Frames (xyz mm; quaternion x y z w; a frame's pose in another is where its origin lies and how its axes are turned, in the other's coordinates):
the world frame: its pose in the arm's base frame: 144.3 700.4 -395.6 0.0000 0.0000 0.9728 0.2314
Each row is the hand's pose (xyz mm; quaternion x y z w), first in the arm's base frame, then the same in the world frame.
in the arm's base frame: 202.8 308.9 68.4 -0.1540 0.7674 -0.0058 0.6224
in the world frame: -228.5 323.2 464.0 0.7109 0.3274 -0.6068 0.1384
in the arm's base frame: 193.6 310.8 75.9 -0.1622 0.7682 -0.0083 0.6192
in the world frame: -219.4 325.7 471.5 0.7098 0.3356 -0.6043 0.1352
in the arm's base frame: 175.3 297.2 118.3 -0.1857 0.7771 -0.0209 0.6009
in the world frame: -209.2 346.1 513.9 0.7131 0.3605 -0.5895 0.1187
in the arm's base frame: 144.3 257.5 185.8 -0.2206 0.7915 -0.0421 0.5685
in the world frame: -199.4 395.5 581.4 0.7189 0.3978 -0.5628 0.0906
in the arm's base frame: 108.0 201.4 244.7 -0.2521 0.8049 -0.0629 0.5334
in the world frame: -192.3 461.9 640.3 0.7248 0.4315 -0.5335 0.0622
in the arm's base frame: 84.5 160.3 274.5 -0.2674 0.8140 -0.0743 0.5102
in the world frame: -189.8 509.2 670.1 0.7301 0.4485 -0.5136 0.0458
